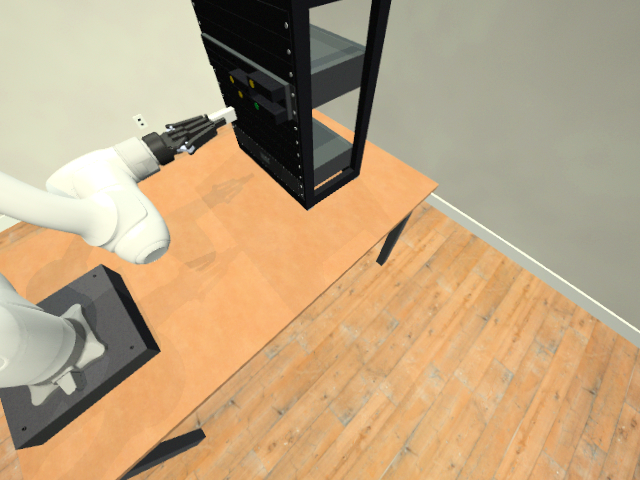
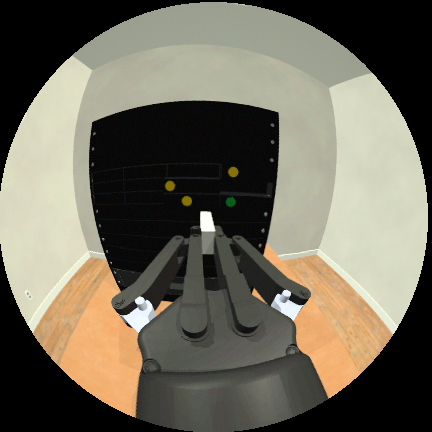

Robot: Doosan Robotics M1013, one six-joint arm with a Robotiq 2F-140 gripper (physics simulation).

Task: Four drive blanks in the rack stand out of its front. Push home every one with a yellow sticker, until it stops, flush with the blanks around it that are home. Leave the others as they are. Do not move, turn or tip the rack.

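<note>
The black rack (image 1: 302, 113) (image 2: 150, 135) stands upright with its front toward the arm. A yellow-stickered blank (image 1: 266, 86) (image 2: 233, 172) at the upper right plainly stands out. Another with a yellow sticker (image 1: 231, 79) (image 2: 170, 186), farther left, also stands out. The lower yellow sticker (image 1: 240, 94) (image 2: 187, 201) is on a dark blank whose depth is hard to tell. The green-stickered blank (image 1: 271, 107) (image 2: 230, 202), below the upper right one, stands out. My gripper (image 1: 224, 114) (image 2: 204, 220) is shut and empty, its white tip in front of the rack, below the stickers; contact cannot be told.
The rack stands on the wooden table (image 1: 258, 289), near its far end. Its open side shows grey units (image 1: 336, 80) inside. The robot's dark base plate (image 1: 113, 310) is at the near left. A wall (image 1: 491, 103) (image 2: 305, 150) rises behind the rack.
</note>
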